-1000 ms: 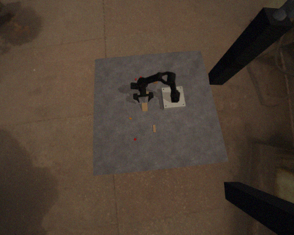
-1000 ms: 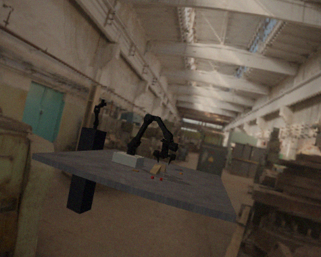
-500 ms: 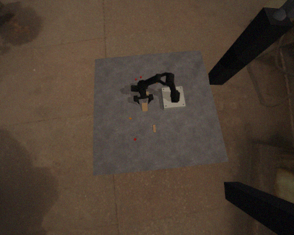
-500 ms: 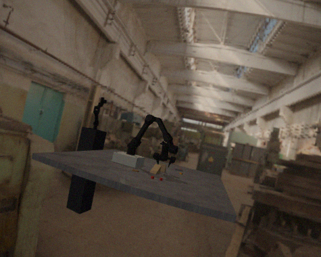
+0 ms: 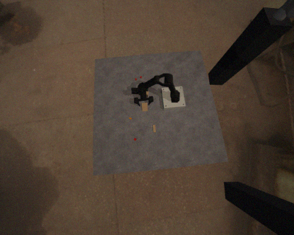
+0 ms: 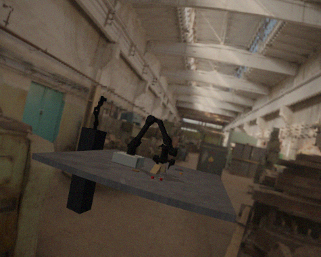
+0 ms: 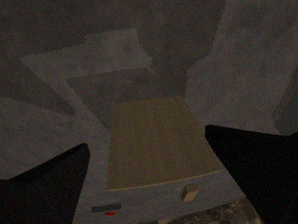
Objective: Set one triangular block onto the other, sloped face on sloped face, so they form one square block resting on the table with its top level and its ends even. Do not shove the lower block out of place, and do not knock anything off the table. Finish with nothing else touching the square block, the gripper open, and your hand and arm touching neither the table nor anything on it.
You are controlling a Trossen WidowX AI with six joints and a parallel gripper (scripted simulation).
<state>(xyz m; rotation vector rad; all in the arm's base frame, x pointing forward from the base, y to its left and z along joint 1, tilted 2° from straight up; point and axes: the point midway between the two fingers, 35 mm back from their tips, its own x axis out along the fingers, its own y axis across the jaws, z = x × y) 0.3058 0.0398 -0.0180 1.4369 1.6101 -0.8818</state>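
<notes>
Right now the tan triangular block is 1 cm below my gripper tip. From my gripper tip the other things lie so: orange bit 14 cm ahead, 13 cm to the left, 2 cm below.
</notes>
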